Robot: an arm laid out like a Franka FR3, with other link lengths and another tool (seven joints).
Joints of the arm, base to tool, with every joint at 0 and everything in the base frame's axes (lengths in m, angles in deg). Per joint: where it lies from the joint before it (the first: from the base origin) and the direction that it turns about. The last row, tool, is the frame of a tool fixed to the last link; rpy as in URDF.
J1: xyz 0 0 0.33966 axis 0 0 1
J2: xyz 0 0 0 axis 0 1 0
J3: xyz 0 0 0.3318 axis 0 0 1
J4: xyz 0.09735 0 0 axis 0 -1 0
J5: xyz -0.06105 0 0.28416 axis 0 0 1
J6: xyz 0 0 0 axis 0 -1 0
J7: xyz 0.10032 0 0 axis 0 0 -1
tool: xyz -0.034 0.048 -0.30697 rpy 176.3 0 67.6
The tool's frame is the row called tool.
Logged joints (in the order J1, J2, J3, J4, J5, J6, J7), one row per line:
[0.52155 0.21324 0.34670 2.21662 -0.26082 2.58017 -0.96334]
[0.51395 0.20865 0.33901 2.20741 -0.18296 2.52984 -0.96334]
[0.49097 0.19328 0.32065 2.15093 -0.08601 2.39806 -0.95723]
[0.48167 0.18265 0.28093 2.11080 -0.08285 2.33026 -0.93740]
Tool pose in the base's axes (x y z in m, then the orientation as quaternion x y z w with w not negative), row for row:
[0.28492 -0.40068 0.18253 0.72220 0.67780 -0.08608 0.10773]
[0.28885 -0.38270 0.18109 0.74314 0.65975 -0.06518 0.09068]
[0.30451 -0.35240 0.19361 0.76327 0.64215 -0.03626 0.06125]
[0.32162 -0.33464 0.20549 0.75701 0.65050 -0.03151 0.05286]
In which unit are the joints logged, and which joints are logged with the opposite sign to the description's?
The joints are logged in radians. Opposite sign: J1, J3, J4.
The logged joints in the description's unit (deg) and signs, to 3 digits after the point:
[-29.883 12.218 -19.864 -127.003 -14.944 147.833 -55.195]
[-29.447 11.955 -19.424 -126.475 -10.483 144.949 -55.195]
[-28.131 11.074 -18.372 -123.239 -4.928 137.399 -54.845]
[-27.598 10.465 -16.096 -120.940 -4.747 133.514 -53.709]

